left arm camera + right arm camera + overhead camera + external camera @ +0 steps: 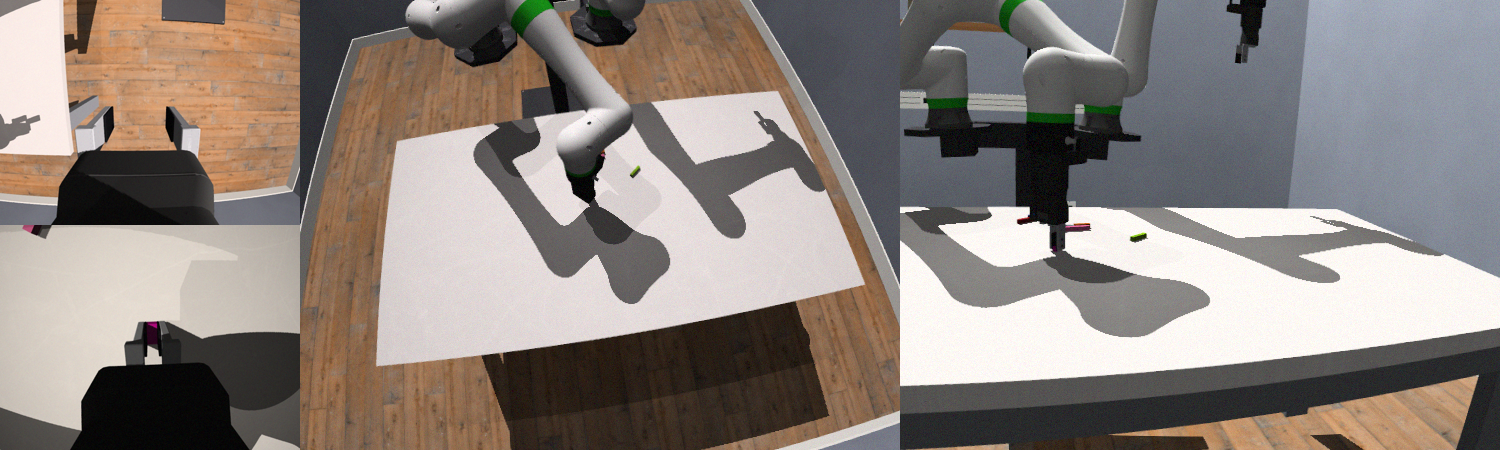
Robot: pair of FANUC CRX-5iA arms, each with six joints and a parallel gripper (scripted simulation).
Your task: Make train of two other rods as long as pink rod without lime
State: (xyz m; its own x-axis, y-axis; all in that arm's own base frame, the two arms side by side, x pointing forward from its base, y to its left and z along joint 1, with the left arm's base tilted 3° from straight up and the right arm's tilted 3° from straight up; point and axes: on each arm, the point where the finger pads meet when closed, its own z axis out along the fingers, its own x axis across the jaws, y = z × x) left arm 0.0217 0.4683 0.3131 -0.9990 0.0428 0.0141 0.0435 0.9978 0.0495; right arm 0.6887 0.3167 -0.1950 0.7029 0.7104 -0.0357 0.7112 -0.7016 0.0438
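Note:
Right now the magenta rod is 2 cm below my right hand. From my right hand the other things lie so: grey rod: 17 cm behind, 3 cm to the left, 2 cm below; pink rod: 16 cm behind, 4 cm to the left, 2 cm below; orange rod: 18 cm behind, 7 cm to the left, 2 cm below.

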